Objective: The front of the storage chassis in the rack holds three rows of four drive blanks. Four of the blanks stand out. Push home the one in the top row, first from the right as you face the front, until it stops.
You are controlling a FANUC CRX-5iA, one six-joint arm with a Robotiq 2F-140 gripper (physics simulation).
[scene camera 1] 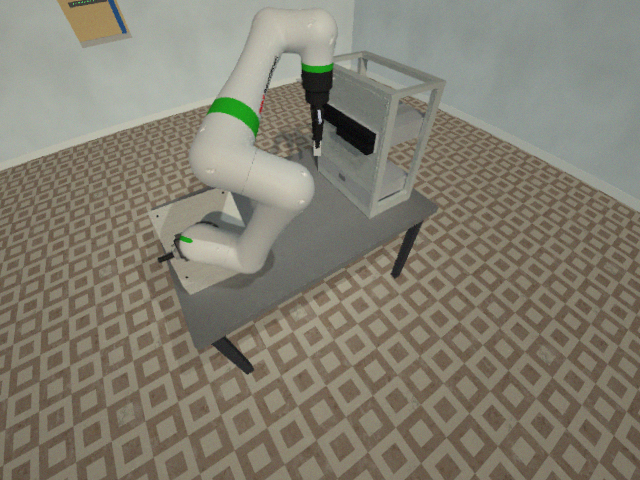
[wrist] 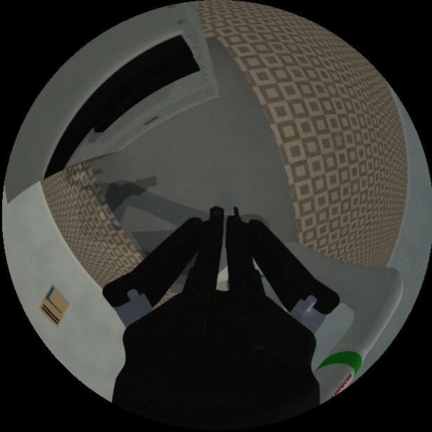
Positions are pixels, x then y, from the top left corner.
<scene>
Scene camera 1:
my gripper: 317,154
grey rack: 362,119
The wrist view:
my gripper: 224,201
grey rack: 142,80
</scene>
